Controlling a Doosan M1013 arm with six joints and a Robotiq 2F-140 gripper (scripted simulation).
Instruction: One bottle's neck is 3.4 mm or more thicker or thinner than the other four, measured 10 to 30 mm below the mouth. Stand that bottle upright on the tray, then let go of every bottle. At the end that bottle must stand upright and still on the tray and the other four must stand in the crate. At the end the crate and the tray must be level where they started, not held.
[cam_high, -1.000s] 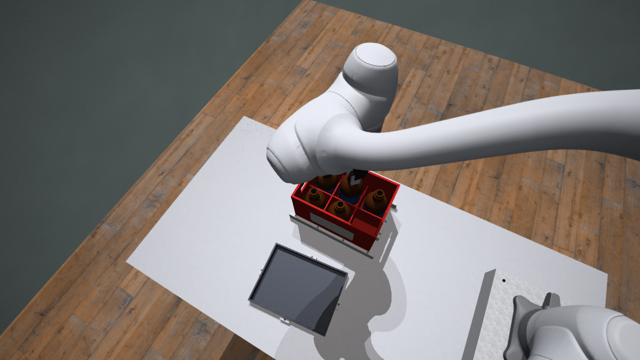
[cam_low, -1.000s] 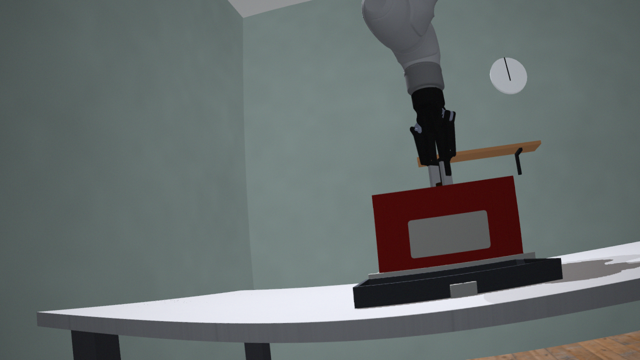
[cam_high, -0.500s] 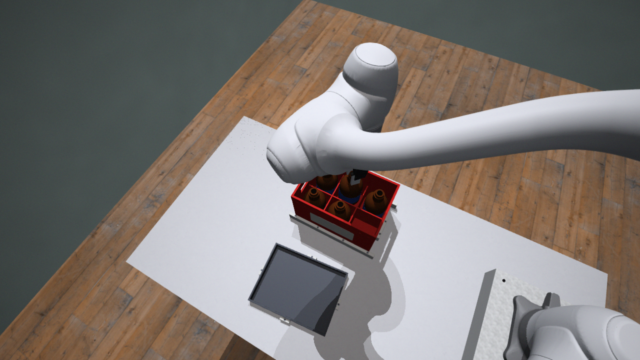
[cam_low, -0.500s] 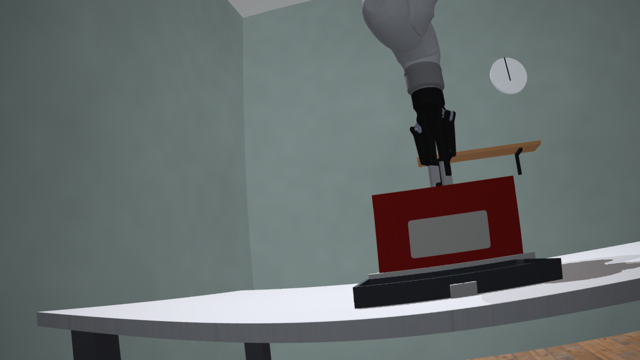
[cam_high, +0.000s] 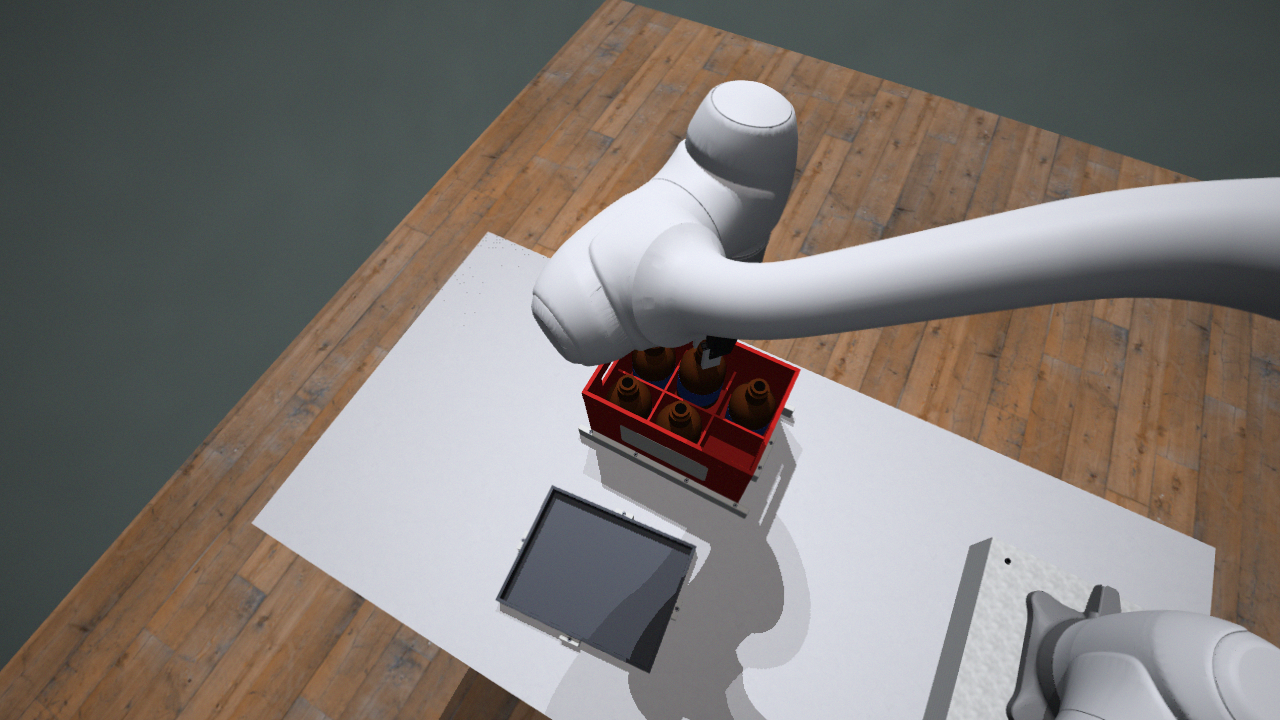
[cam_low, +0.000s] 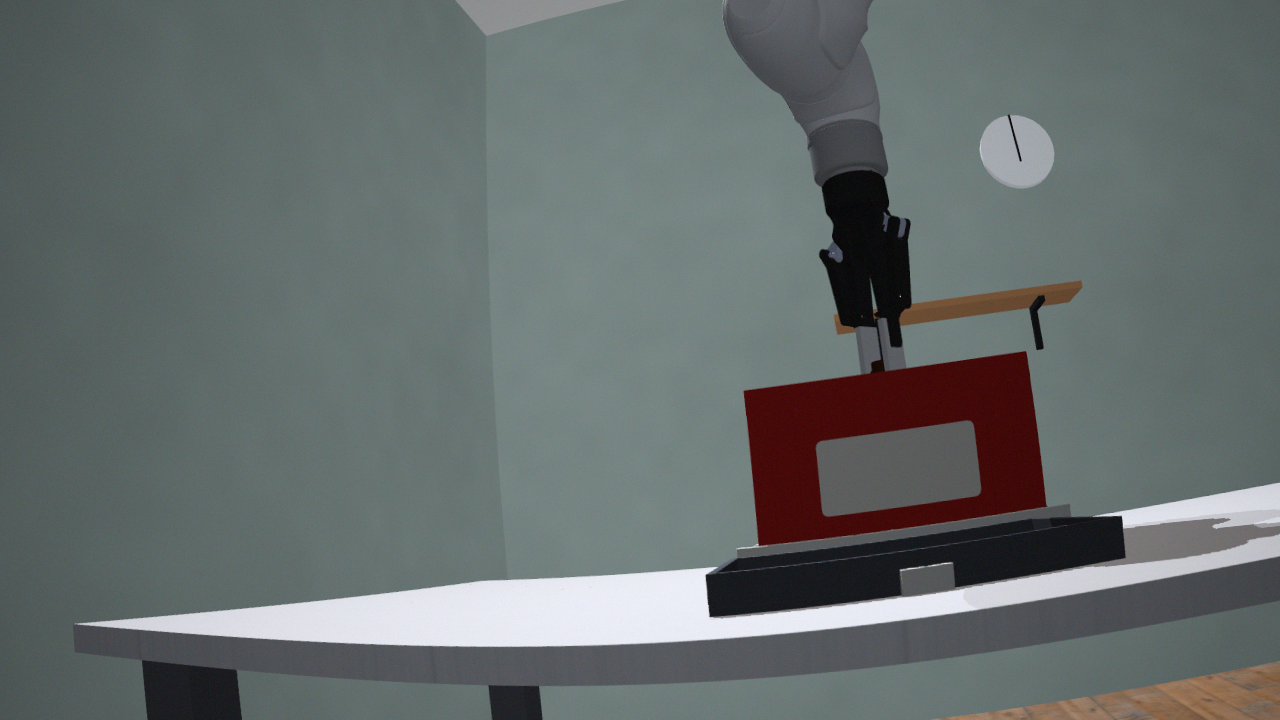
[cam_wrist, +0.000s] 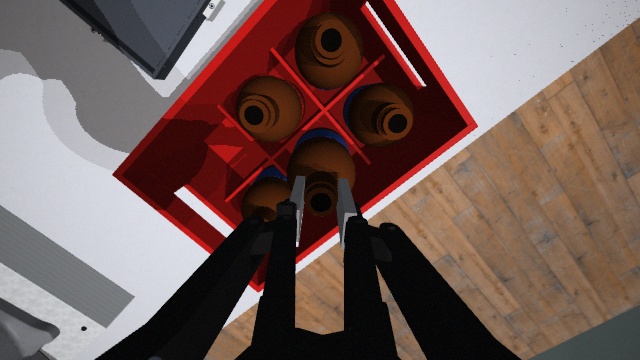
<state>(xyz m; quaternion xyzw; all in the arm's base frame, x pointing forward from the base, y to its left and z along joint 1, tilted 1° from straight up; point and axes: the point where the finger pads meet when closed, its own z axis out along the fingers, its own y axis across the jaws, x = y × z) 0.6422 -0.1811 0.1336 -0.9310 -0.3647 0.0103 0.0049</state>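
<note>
Right now my hand is 130 mm above the crate and 40 mm to the right of it. Round my hand: dark tray: 330 mm to the left, 200 mm below, 20 mm ahead.
</note>
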